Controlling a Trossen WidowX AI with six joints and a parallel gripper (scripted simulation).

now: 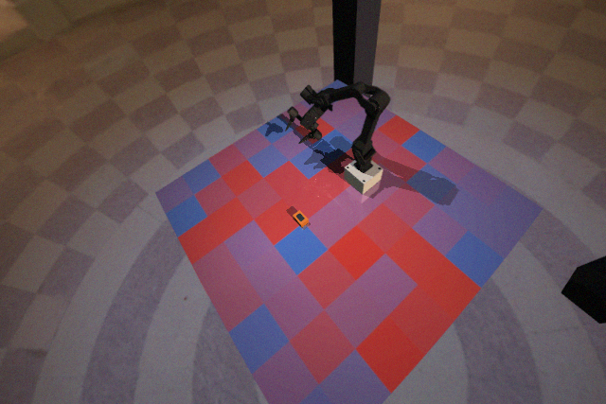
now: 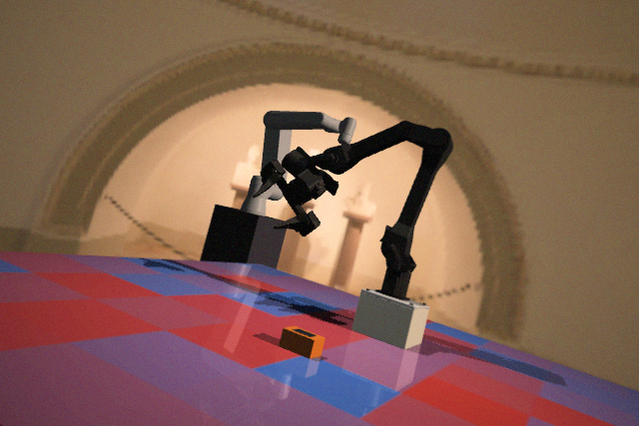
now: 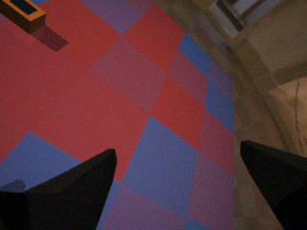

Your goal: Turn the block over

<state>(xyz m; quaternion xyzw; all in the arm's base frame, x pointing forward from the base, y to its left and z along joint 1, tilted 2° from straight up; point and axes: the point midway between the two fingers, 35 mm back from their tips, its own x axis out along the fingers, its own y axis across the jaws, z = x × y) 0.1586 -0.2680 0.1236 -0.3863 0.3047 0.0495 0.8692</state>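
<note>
Now: the block 18 cm ahead of my gripper tip, 26 cm to the left of it and 18 cm below it.
</note>
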